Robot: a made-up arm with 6 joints.
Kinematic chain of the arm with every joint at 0, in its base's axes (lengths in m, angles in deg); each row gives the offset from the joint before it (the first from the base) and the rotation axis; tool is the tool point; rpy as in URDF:
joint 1: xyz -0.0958 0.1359 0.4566 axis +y
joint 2: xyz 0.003 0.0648 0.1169 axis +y
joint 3: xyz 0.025 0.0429 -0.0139 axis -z
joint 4: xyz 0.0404 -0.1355 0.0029 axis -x
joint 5: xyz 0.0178 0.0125 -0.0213 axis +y
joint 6: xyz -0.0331 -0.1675 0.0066 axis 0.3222 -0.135 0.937
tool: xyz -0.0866 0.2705 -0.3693 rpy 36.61 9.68 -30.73
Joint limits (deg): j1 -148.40..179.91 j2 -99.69..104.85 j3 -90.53..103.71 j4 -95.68..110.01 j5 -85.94..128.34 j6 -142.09..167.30
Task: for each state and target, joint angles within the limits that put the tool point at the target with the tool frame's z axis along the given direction. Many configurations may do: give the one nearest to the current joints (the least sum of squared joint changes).
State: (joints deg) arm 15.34 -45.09 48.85 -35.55 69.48 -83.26
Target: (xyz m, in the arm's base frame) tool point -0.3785 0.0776 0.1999 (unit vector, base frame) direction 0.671 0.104 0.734
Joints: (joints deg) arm 3.18 -37.41 19.74 -16.53 84.12 -111.02
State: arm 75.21 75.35 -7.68 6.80 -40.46 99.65
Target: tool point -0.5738 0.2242 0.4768 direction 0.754 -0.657 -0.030
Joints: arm 51.09 61.64 12.28 -48.52 -64.76 147.28
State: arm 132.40 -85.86 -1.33 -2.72 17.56 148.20
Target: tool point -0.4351 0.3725 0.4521 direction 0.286 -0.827 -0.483
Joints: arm 142.00 -82.66 20.89 -48.43 4.00 106.51
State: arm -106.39 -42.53 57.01 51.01 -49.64 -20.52
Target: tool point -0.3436 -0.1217 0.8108 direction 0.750 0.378 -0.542
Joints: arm -81.33 -81.52 36.92 23.25 -57.48 -27.94
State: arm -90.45 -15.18 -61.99 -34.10 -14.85 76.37
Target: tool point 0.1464 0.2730 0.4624 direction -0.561 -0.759 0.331
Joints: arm -117.36 -1.20 -40.19 -22.94 -13.78 31.08
